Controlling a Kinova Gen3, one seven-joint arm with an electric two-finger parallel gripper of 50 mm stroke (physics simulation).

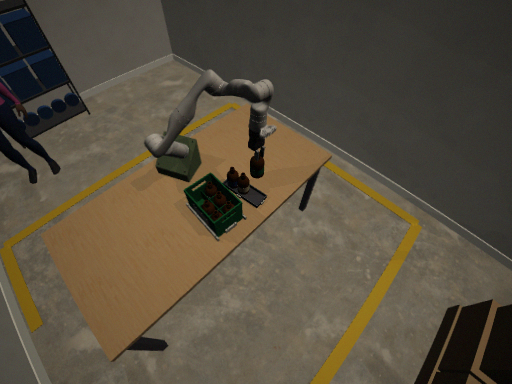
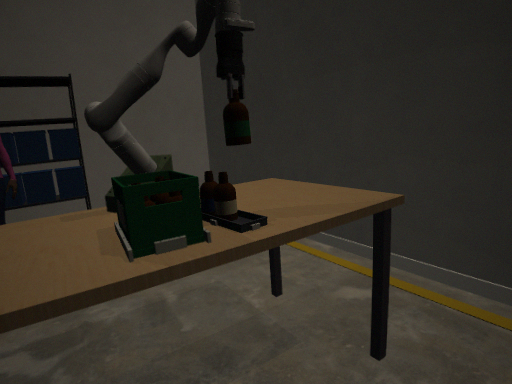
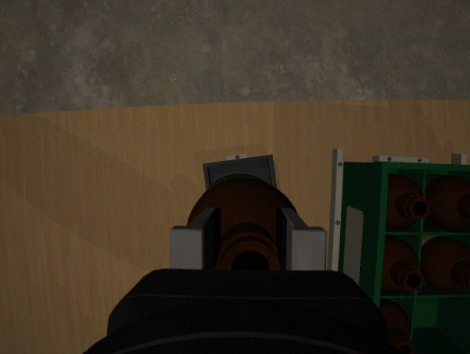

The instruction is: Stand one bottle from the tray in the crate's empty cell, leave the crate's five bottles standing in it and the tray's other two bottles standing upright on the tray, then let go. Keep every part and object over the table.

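Note:
My gripper is shut on the neck of a brown bottle with a green label. The bottle hangs roughly upright in the air, clear above the tray. Two brown bottles stand on the tray: one with a blue label and one with a cream label. The green crate holds five brown bottles. Its empty cell is on the side away from the tray, farthest from the table's front edge.
Pale guide strips stand along the crate's base. The arm's green base block stands on the wooden table behind the crate. A shelf rack with blue bins and a person are at the far left, off the table.

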